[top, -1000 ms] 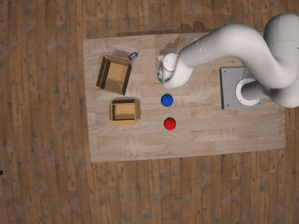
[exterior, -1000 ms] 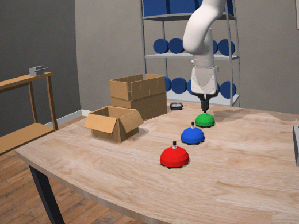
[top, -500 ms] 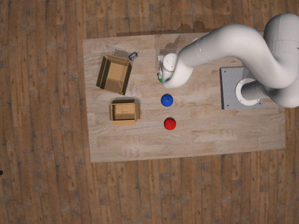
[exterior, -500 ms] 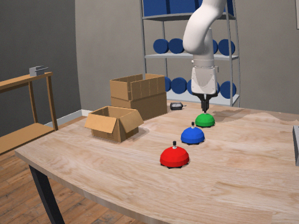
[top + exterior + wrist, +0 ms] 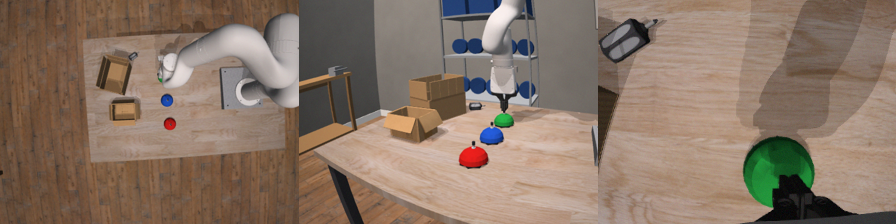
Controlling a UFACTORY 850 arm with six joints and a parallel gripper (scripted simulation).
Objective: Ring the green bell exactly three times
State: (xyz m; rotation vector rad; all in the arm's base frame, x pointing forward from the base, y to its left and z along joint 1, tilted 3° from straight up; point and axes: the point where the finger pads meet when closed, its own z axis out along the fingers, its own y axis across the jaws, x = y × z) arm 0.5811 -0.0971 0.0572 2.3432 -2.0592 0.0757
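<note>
My gripper is now 4 cm above the green bell. The rest, counted from my hand: red bell (32 cm to the left, 4 cm below, 4 cm behind); then blue bell (16 cm to the left, 4 cm below, 2 cm behind); then small dark device (20 cm ahead, 14 cm to the right, 6 cm below).
</note>
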